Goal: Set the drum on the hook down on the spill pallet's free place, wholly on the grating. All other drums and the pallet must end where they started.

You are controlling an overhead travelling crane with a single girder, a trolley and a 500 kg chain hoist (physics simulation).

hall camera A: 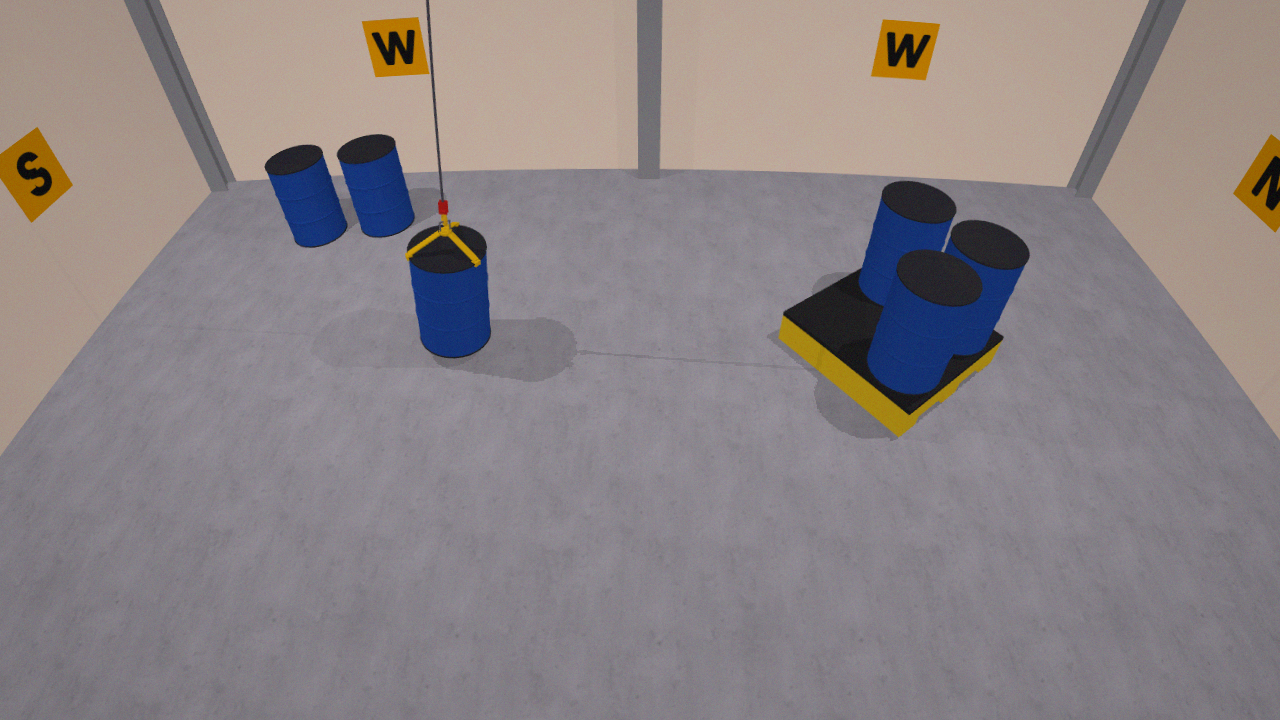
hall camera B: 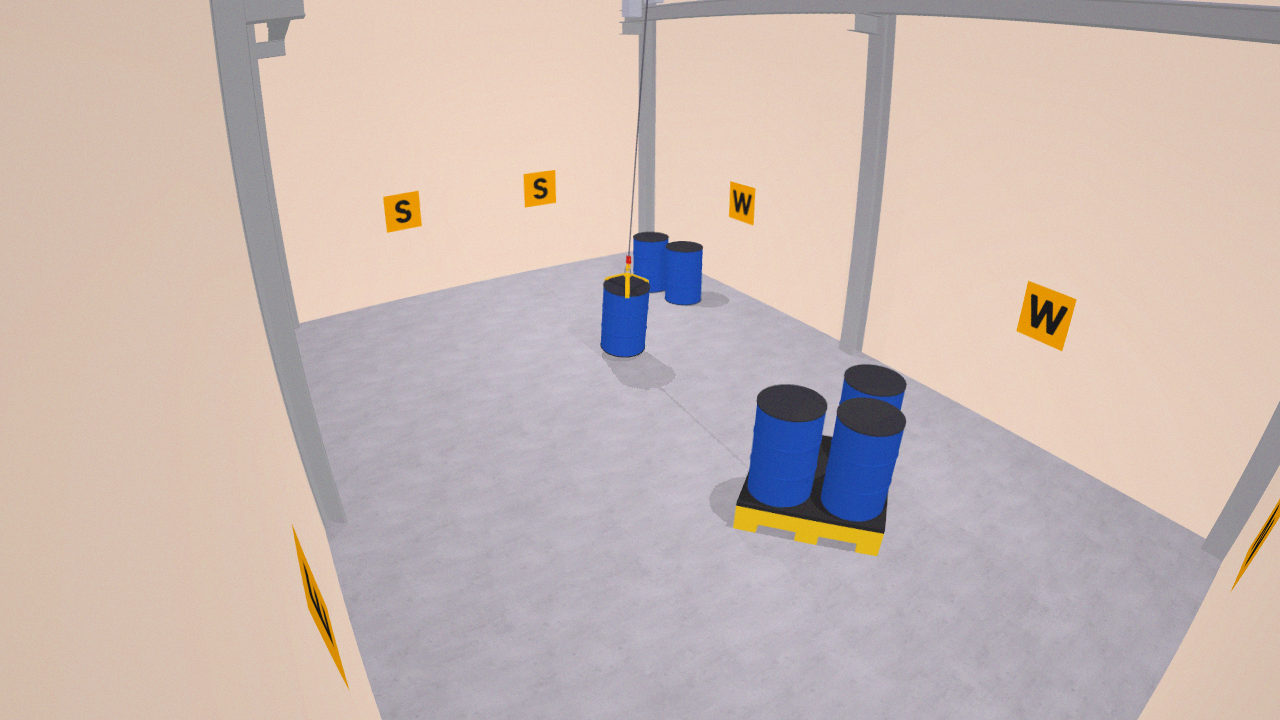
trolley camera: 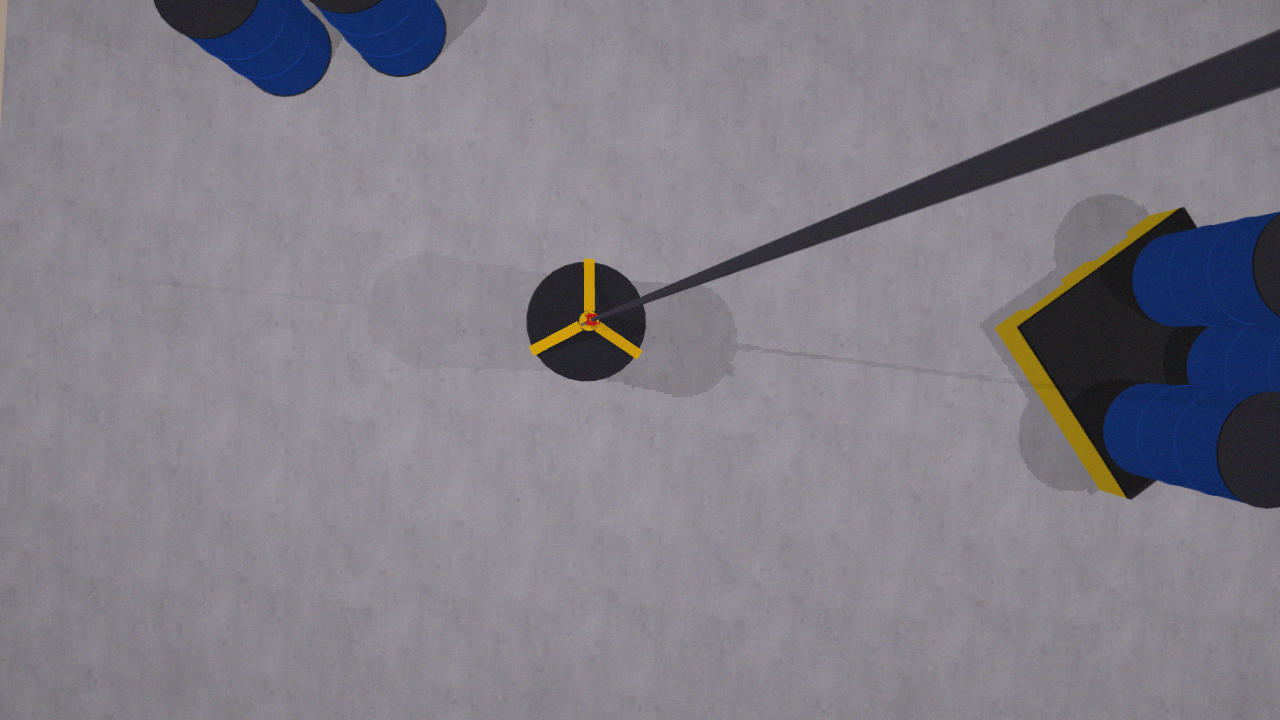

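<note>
The blue drum (hall camera A: 453,308) (hall camera B: 623,320) (trolley camera: 559,300) hangs upright, its base close above the floor. My yellow three-armed gripper (hall camera A: 445,234) (hall camera B: 627,280) (trolley camera: 588,320) is shut on its top rim. The spill pallet (hall camera A: 841,374) (hall camera B: 807,526) (trolley camera: 1063,407), yellow with a black grating, stands well to the right in hall camera A and the trolley camera. Three blue drums stand on it. Its free place is the corner nearest the hanging drum, mostly hidden behind drums in hall camera B.
Two more blue drums, one (hall camera A: 307,201) (hall camera B: 650,264) (trolley camera: 286,53) and another (hall camera A: 378,189) (hall camera B: 683,275) (trolley camera: 398,35), stand on the floor near the W wall, at the upper left in hall camera A. Grey columns (hall camera A: 648,89) (hall camera B: 868,197) stand along the walls.
</note>
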